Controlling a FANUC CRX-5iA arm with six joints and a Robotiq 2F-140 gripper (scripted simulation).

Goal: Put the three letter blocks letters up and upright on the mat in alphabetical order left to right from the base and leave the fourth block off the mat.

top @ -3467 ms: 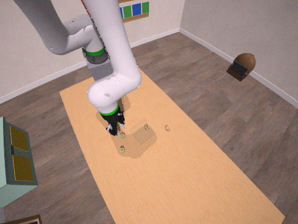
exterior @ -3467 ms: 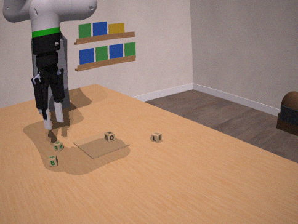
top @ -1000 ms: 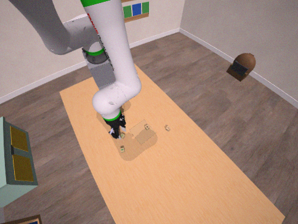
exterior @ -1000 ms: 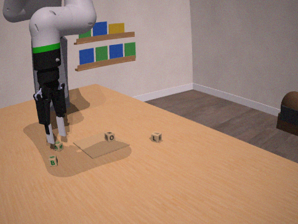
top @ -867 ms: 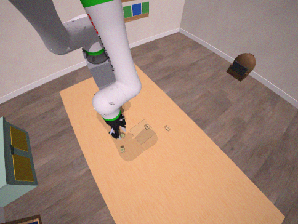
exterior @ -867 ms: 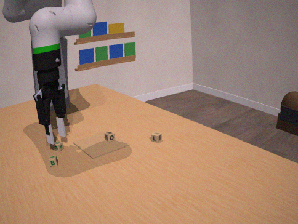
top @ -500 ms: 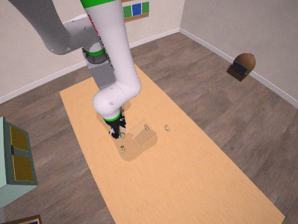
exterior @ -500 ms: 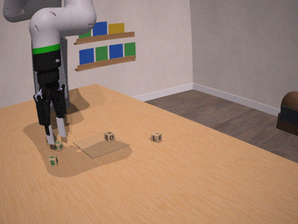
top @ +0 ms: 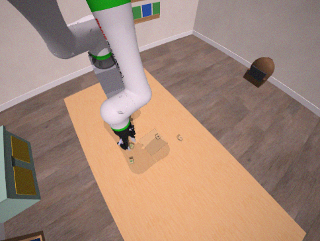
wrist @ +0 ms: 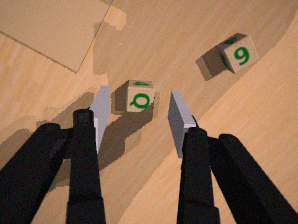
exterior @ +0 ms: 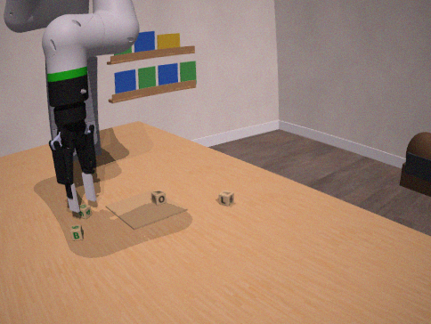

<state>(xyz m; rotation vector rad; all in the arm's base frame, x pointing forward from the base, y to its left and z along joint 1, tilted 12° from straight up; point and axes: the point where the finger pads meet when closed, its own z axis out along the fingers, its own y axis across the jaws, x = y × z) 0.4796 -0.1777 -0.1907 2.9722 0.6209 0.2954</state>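
My hand is 130 mm to the right of the thin tan mat, 60 mm short of it and 60 mm above it.
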